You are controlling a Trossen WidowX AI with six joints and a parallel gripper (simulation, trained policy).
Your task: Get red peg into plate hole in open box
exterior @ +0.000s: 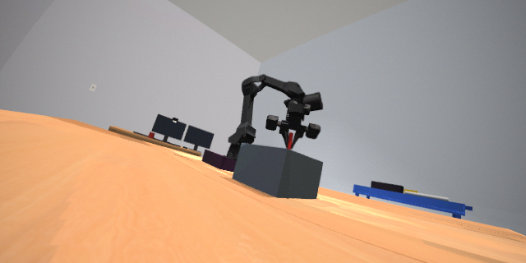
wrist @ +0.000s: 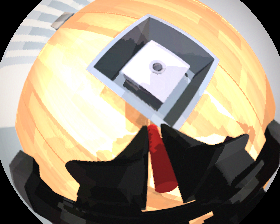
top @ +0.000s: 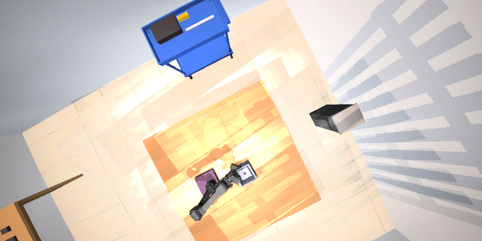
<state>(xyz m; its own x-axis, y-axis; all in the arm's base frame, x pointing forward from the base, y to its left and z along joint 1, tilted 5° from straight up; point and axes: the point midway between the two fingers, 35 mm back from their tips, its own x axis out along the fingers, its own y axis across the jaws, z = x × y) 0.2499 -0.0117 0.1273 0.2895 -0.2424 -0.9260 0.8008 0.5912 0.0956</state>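
Right now my gripper tip is 40 mm short of the pale plate, 90 mm to the left of it and 80 mm above it. From my gripper tip the other things lie so: grey box 40 mm ahead, 90 mm to the right, 100 mm below; then red peg 10 mm behind, 10 mm to the left, 20 mm above.
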